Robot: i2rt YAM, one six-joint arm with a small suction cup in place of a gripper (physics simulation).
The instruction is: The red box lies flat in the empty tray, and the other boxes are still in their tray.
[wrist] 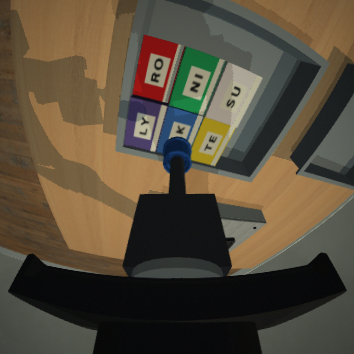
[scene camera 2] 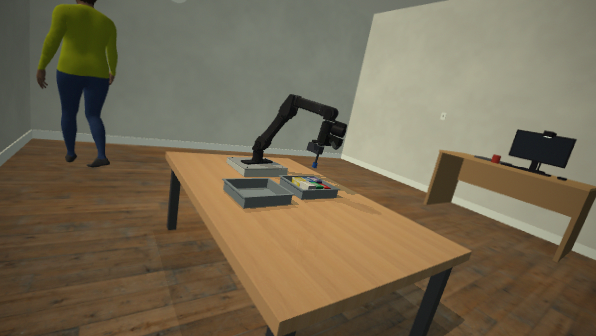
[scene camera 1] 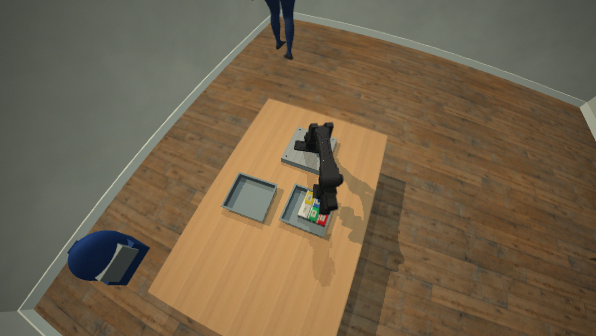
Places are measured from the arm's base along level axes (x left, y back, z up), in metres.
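Where they show: end effector, tool point: (wrist: pixel 176 149) (scene camera 2: pixel 314 167); arm's base, origin of the base link: (scene camera 2: pixel 257 162) (scene camera 1: pixel 310 147).
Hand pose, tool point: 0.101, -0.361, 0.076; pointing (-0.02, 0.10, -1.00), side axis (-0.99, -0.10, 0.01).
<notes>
Each offset is from my tool point to the top centre of the thing, as dx, dy, dz. Level surfaces: height alone.
The red box {+0.030, -0.062, -0.087} (scene camera 1: pixel 323 220) (scene camera 2: pixel 327 187) (wrist: pixel 143 80) lies at a corner of the group in the filled tray {-0.052, -0.032, -0.071} (scene camera 1: pixel 292 208) (scene camera 2: pixel 311 195) (wrist: pixel 270 60). Beside it lie the green box {-0.020, -0.052, -0.078} (scene camera 1: pixel 314 215) (wrist: pixel 200 59) and white box {-0.071, -0.042, -0.073} (scene camera 1: pixel 303 211) (wrist: pixel 241 82). The purple box {+0.045, +0.013, -0.076} (wrist: pixel 134 129), blue box {-0.005, +0.023, -0.077} (wrist: pixel 184 115) and yellow box {-0.056, +0.033, -0.077} (scene camera 1: pixel 309 197) (wrist: pixel 202 155) form the other row. The empty tray {-0.380, -0.019, -0.071} (scene camera 1: pixel 253 199) (scene camera 2: pixel 266 201) (wrist: pixel 332 155) stands beside that tray. My suction cup (scene camera 2: pixel 314 165) (wrist: pixel 177 154) holds nothing and hangs above the filled tray, overlapping the blue box in the wrist view. The arm hides the cup in scene camera 1.
The arm's grey base plate (scene camera 1: pixel 295 157) (scene camera 2: pixel 265 170) (wrist: pixel 242 232) stands behind the trays on the wooden table {dz -0.121} (scene camera 1: pixel 240 270) (scene camera 2: pixel 320 250). A person (scene camera 1: pixel 287 25) (scene camera 2: pixel 85 50) stands beyond the table. A desk (scene camera 2: pixel 510 182) with a monitor (scene camera 2: pixel 542 149) stands at the right.
</notes>
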